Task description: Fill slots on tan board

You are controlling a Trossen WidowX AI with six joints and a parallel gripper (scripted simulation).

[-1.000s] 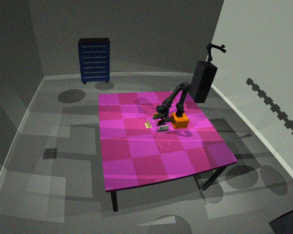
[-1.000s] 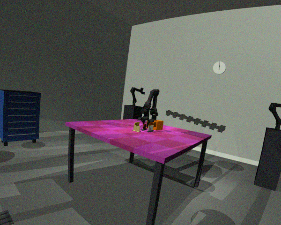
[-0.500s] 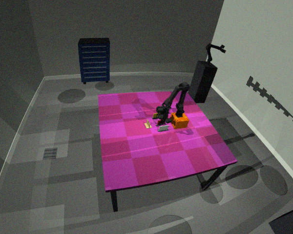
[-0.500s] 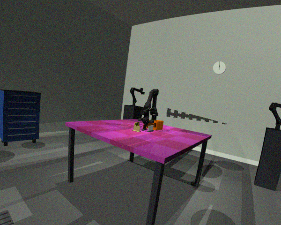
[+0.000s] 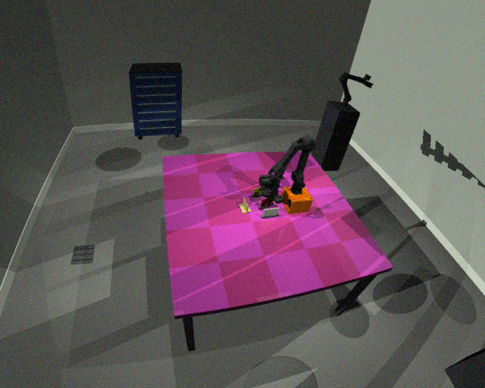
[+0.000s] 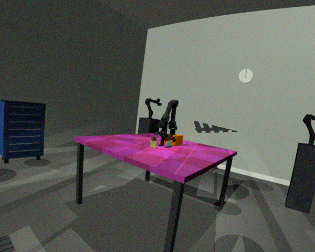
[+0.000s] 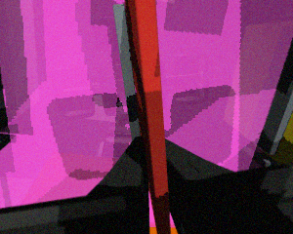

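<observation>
The tan board is 170 mm ahead of my gripper tip, 10 mm to the left of it and 10 mm below it. Round my gripper tip: yellow board 100 mm to the right, 40 mm ahead; pale grey board 100 mm to the left, 30 mm ahead; red board 20 mm ahead, 10 mm to the left.
</observation>
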